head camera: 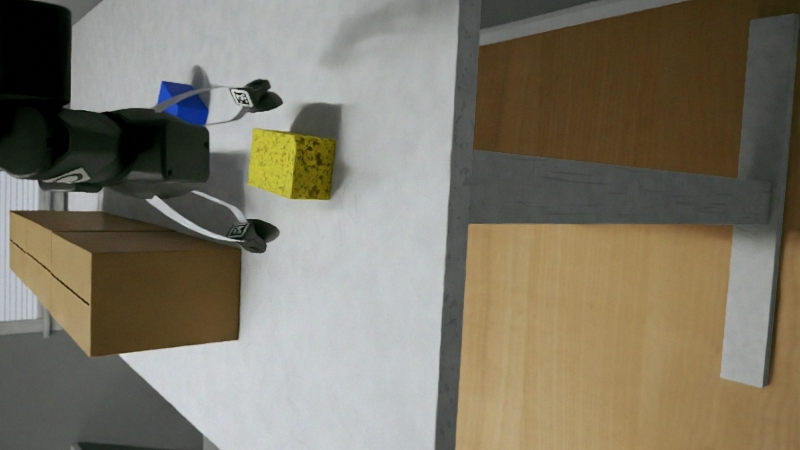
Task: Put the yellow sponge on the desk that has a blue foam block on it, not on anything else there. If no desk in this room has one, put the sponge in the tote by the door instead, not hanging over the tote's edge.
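Note:
The picture is turned on its side. The yellow sponge lies on the light desk, beside its own shadow. My gripper is open, with its fingers spread wide. One fingertip is on each side of the sponge, with a visible gap between each fingertip and the sponge, which reaches beyond the tips. A blue foam block is on the same desk, beyond the sponge and partly covered by one finger band. The tote by the door does not show in this view.
A long brown box-like unit with several sections stands on the desk near the gripper's lower finger. The desk's dark edge runs across the picture. A grey leg and pale foot bar stand on the wood floor.

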